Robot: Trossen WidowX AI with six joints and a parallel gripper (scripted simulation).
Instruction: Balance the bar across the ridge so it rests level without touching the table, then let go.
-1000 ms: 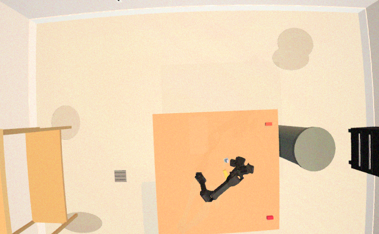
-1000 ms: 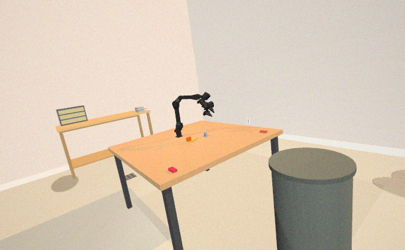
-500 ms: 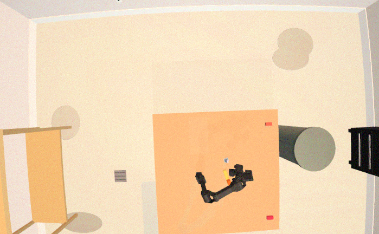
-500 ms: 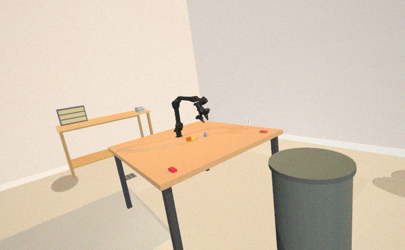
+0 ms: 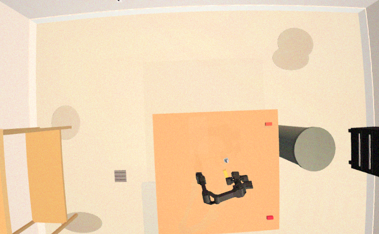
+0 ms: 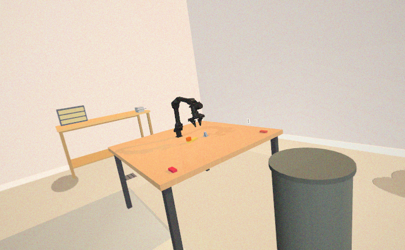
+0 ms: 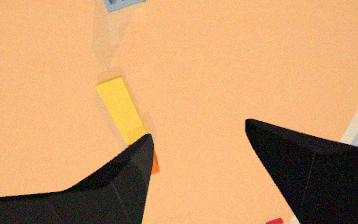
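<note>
Right now the yellow bar is 11 cm below my gripper tip, 8 cm to the right of it and 4 cm behind it.
</note>
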